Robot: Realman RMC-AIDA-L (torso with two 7-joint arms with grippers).
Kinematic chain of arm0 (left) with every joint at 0, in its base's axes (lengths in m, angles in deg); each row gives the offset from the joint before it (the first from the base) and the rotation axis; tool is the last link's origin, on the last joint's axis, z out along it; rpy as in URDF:
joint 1: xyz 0 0 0.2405 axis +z
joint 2: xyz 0 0 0 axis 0.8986 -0.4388 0
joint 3: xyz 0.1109 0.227 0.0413 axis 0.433 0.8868 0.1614
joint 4: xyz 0 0 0 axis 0.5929 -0.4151 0.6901
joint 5: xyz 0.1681 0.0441 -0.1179 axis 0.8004 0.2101 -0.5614
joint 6: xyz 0 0 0 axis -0.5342 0.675 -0.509
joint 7: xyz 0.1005 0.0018 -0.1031 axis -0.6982 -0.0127 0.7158
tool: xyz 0 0 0 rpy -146.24 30.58 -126.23
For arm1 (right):
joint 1: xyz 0 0 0.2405 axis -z
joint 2: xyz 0 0 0 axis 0.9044 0.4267 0
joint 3: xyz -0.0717 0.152 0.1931 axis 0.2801 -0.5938 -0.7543
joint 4: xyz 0 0 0 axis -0.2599 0.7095 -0.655
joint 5: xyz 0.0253 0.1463 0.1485 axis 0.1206 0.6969 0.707
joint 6: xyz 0 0 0 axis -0.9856 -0.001 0.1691
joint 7: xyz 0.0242 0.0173 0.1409 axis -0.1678 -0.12 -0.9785
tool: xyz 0 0 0 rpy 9.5 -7.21 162.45
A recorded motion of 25 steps. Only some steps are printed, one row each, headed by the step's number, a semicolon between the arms.
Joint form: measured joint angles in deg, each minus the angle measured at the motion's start. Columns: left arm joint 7, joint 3, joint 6, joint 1, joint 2, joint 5, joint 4; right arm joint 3, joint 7, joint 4, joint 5, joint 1, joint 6, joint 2.
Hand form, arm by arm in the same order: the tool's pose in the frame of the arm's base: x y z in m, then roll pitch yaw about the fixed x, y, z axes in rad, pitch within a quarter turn. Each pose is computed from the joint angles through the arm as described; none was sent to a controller.
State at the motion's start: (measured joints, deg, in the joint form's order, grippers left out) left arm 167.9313 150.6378 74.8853 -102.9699 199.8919 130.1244 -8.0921; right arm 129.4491 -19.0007 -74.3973 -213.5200 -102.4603 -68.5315 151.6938
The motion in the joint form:
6: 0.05 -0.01 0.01 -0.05 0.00 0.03 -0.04; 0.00 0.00 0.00 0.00 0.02 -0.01 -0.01
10: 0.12 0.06 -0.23 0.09 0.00 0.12 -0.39; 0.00 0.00 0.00 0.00 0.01 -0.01 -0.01
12: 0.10 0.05 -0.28 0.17 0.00 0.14 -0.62; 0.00 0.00 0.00 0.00 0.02 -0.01 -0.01
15: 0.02 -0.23 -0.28 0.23 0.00 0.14 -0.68; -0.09 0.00 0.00 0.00 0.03 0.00 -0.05
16: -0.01 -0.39 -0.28 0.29 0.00 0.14 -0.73; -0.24 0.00 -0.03 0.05 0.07 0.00 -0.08
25: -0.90 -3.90 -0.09 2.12 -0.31 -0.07 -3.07; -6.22 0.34 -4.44 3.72 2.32 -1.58 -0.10
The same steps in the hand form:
6: -0.1690 0.3081 -0.0748 -2.6681 0.5398 0.7857; 0.2414 0.3444 0.0699 -3.1148 0.0983 -0.3198
10: -0.1682 0.3084 -0.0749 -2.6675 0.5341 0.7809; 0.2414 0.3445 0.0699 -3.1148 0.0983 -0.3196
12: -0.1677 0.3084 -0.0747 -2.6684 0.5314 0.7777; 0.2414 0.3444 0.0699 -3.1148 0.0983 -0.3198
15: -0.1676 0.3089 -0.0741 -2.6688 0.5273 0.7790; 0.2416 0.3445 0.0703 -3.1132 0.0992 -0.3204
16: -0.1677 0.3091 -0.0738 -2.6690 0.5247 0.7802; 0.2418 0.3446 0.0709 -3.1110 0.1016 -0.3212
25: -0.1683 0.3135 -0.0627 -2.6753 0.4609 0.7949; 0.2425 0.3429 0.0968 -3.0185 0.2197 -0.3027

